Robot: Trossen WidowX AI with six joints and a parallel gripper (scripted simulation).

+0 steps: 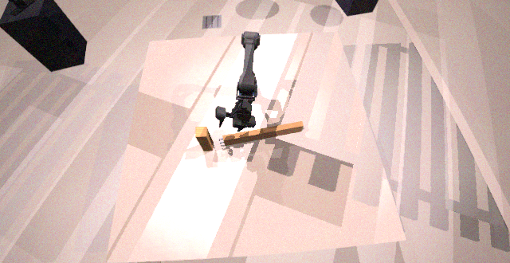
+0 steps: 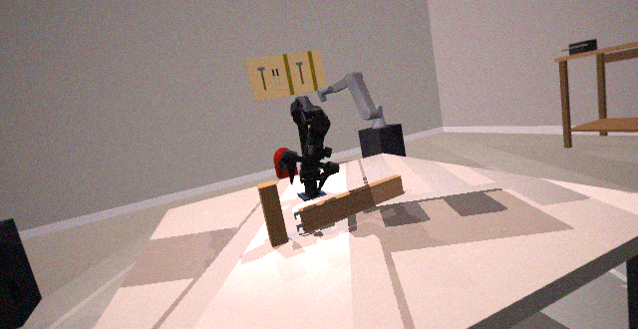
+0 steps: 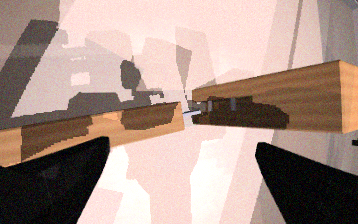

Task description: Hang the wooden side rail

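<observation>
My gripper tip is 12 cm to the left of the headboard post and 4 cm above it.
</observation>
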